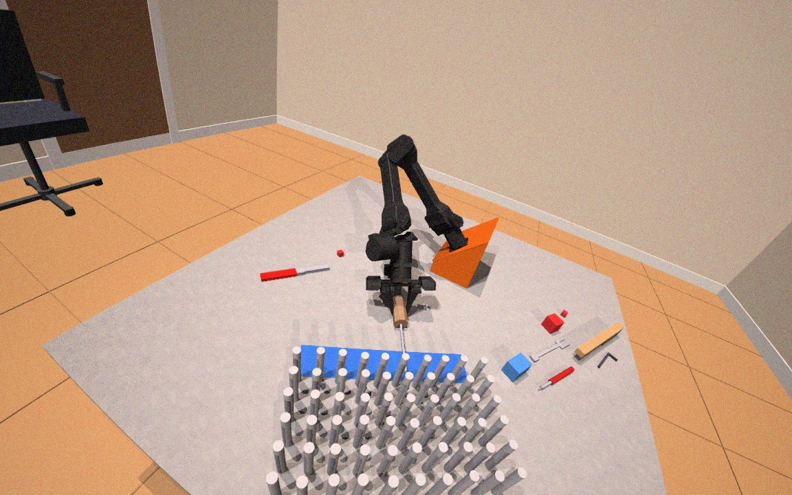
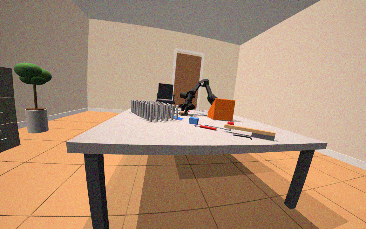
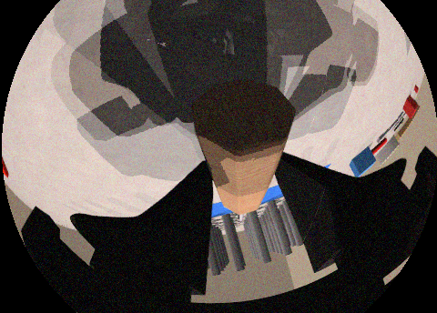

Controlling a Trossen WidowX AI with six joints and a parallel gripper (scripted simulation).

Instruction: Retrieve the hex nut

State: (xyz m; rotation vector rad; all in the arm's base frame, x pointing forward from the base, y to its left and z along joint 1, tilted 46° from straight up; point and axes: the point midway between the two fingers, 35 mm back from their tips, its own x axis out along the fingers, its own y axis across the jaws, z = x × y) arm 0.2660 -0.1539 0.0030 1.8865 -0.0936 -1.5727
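The hook tool lies 9 cm ahead of my gripper tip and 4 cm to the left of it. Round my gripper tip: blue cube (33 cm to the left, 3 cm ahead, 1 cm above); red screwdriver (43 cm to the left, 3 cm ahead, 1 cm below); blue taped strip (16 cm ahead, 2 cm to the left, 1 cm below).
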